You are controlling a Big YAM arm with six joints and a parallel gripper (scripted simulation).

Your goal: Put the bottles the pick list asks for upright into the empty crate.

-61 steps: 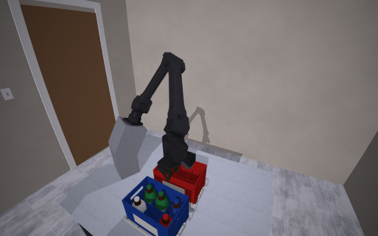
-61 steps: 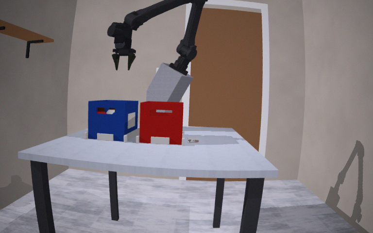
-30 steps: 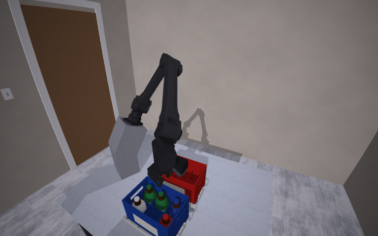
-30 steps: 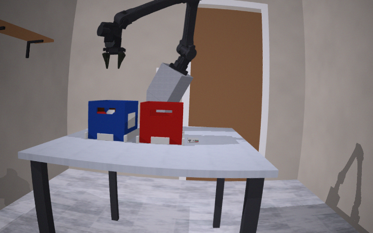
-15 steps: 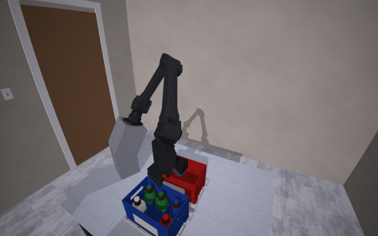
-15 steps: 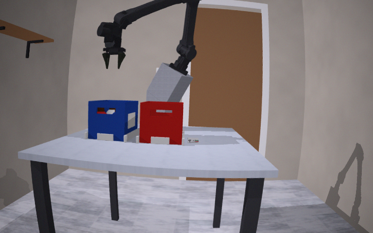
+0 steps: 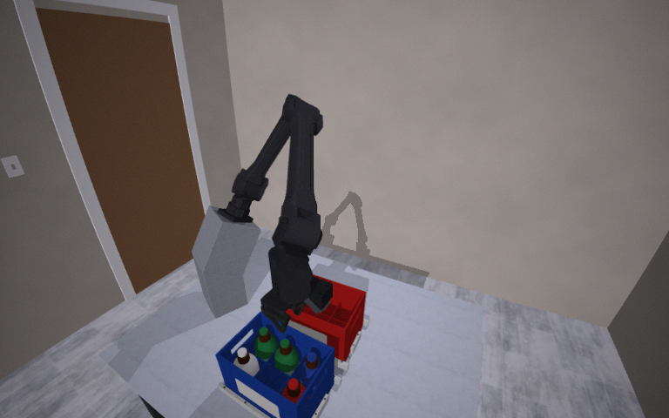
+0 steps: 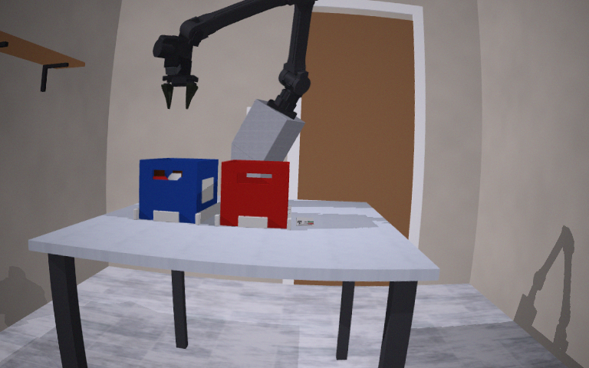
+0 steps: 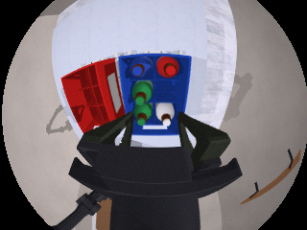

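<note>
Right now the red-label bottle is 250 mm below my hand, 40 mm to the right of it and 30 mm ahead of it. From my hand the other things lie so: blue crate 250 mm below, 60 mm behind; then white-label bottle 250 mm below, 150 mm behind, 40 mm to the right; then blue bottle 250 mm below, 50 mm to the left, 30 mm ahead.
</note>
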